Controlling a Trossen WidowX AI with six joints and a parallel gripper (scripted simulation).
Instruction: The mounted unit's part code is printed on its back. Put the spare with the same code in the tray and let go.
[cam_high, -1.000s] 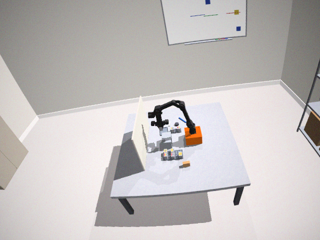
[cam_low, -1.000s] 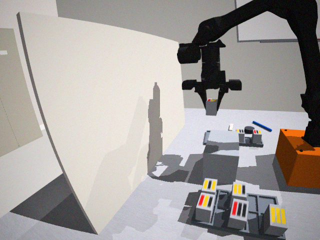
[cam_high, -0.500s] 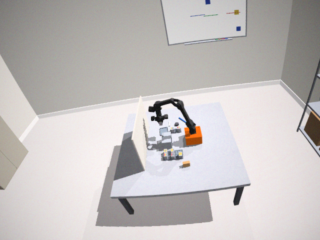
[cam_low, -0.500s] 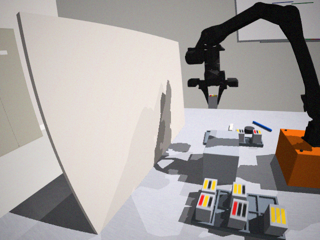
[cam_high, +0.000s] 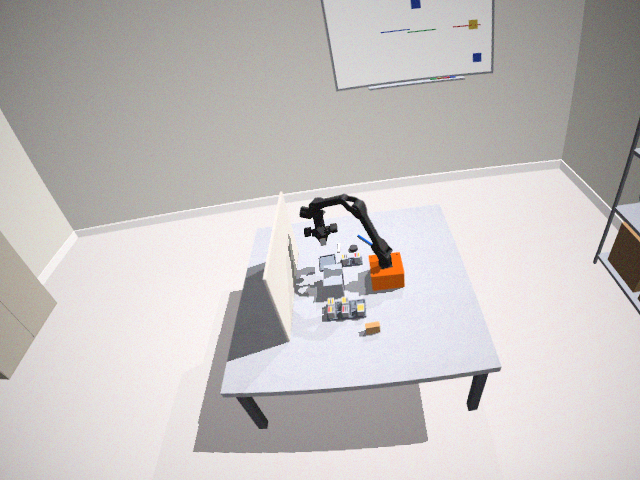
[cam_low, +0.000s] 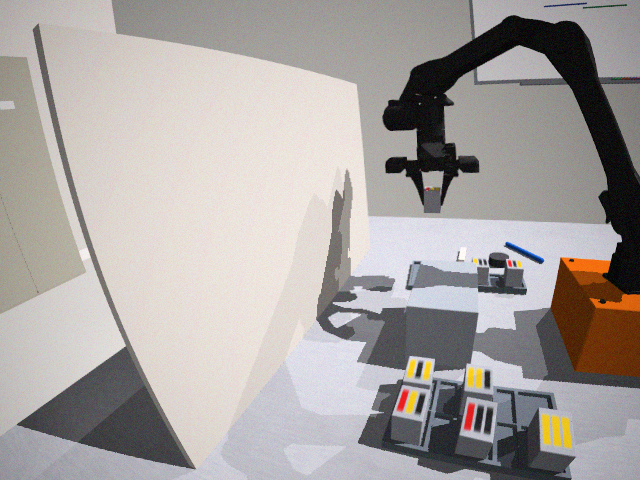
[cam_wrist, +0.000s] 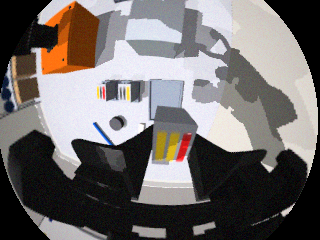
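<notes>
My gripper tip is 16 cm above the grey tray. Also, from my gripper tip: black puck: 18 cm behind, 6 cm to the right, 16 cm below; holder: 14 cm behind, 5 cm to the left, 16 cm below; grey spare block: 2 cm above.
</notes>
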